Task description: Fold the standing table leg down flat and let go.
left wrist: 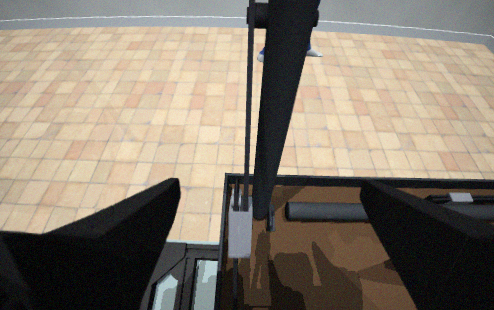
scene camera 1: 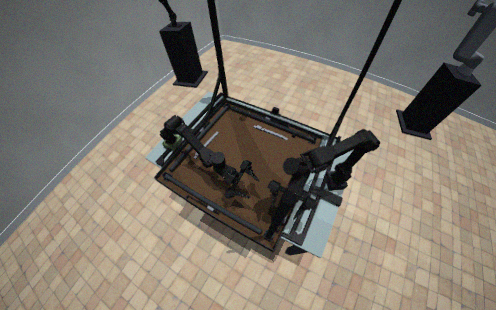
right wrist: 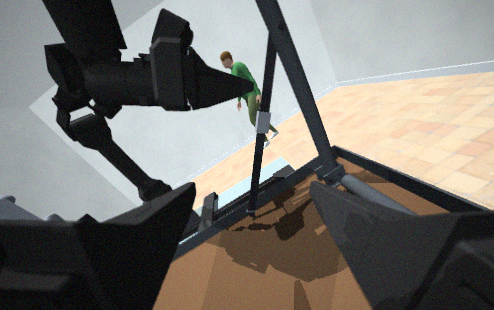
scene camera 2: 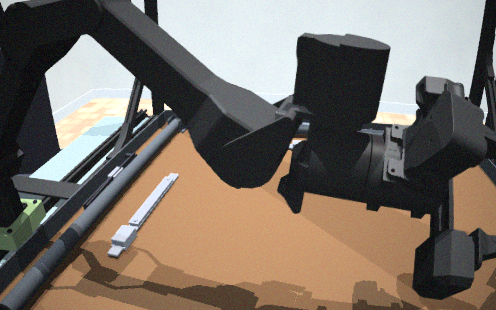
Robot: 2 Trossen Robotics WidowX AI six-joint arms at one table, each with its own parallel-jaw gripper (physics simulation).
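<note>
The upturned brown tabletop (scene camera 1: 245,135) (scene camera 2: 220,235) lies with its underside up. The standing dark leg (scene camera 1: 282,216) (left wrist: 277,110) (right wrist: 300,95) rises from its near right corner. A thin brace (left wrist: 248,115) (right wrist: 268,80) with a grey block (left wrist: 240,234) (right wrist: 263,122) runs beside it. My left gripper (left wrist: 271,187) (right wrist: 247,90) is open and points at the leg, which appears between its fingers in the left wrist view; contact is unclear. My right gripper (scene camera 1: 252,187) (right wrist: 254,187) is open and empty over the tabletop, left of the leg in scene camera 1.
Dark tubes of folded legs (scene camera 1: 212,202) (scene camera 2: 75,231) (left wrist: 325,211) lie along the tabletop edges. A silver folded brace (scene camera 1: 270,131) lies near the far edge, another (scene camera 2: 152,200) near the left edge. Tall frame poles (scene camera 1: 217,50) (scene camera 1: 367,65) rise at the far corners.
</note>
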